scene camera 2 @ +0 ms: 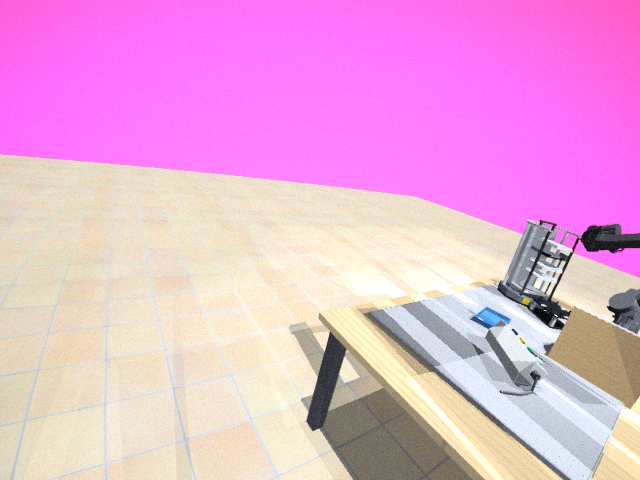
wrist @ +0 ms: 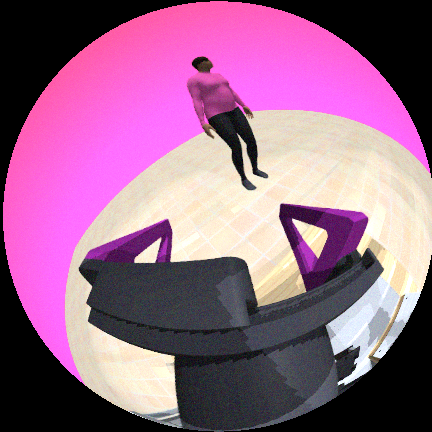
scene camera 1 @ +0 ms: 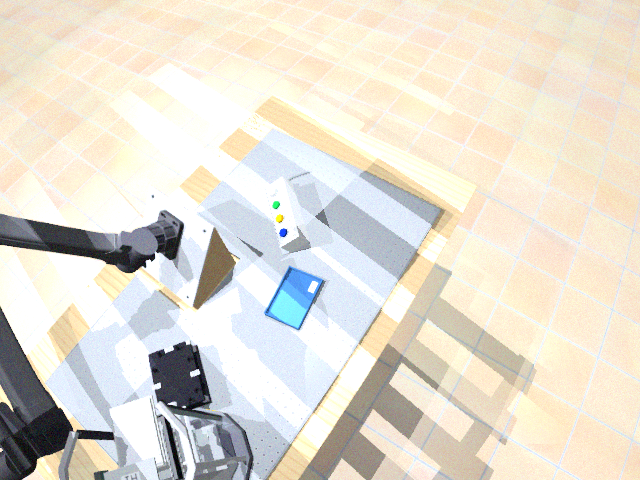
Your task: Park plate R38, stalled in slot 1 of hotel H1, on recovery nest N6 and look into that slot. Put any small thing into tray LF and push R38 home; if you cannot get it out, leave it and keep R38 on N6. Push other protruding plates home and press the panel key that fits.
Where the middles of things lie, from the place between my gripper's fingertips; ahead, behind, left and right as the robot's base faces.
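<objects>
You'd find the slotted rack (scene camera 2: 519, 284) 180 mm below my hand, and it's 220 mm ahead of my hand and 280 mm to the left of it.
</objects>
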